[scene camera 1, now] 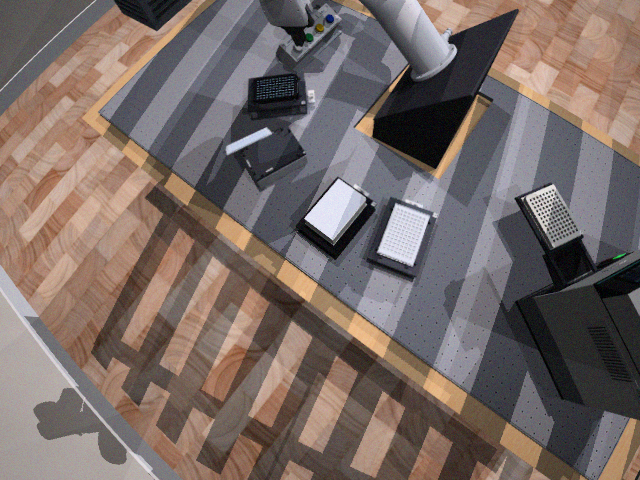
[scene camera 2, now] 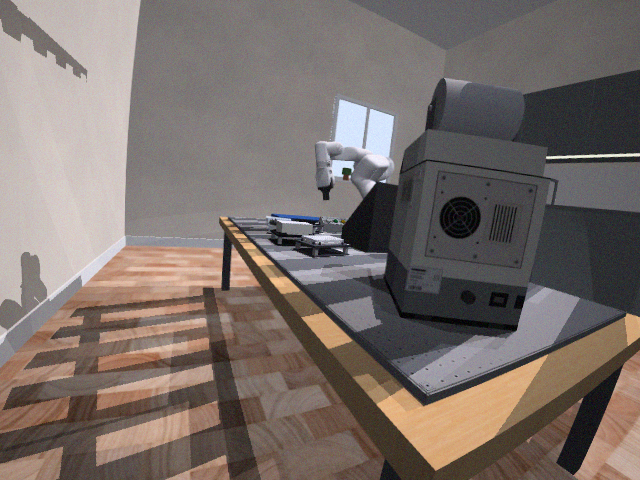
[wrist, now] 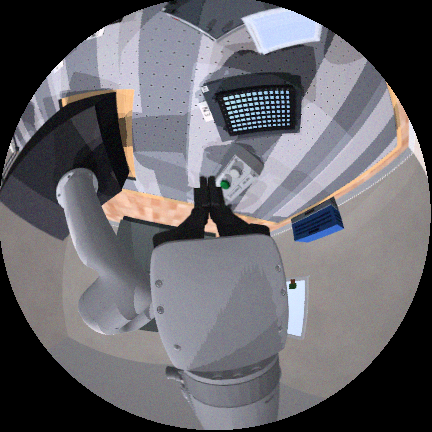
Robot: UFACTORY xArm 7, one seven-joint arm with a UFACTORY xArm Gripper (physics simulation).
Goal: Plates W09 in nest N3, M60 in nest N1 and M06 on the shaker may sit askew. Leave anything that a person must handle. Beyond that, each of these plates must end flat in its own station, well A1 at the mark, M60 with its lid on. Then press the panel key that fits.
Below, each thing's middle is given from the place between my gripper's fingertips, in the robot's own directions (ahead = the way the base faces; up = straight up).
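Scene:
From where my hand is, I find the pale blue well plate (wrist: pixel 267 35) 250 mm ahead of it and 10 mm to the right of it, and 150 mm below it.

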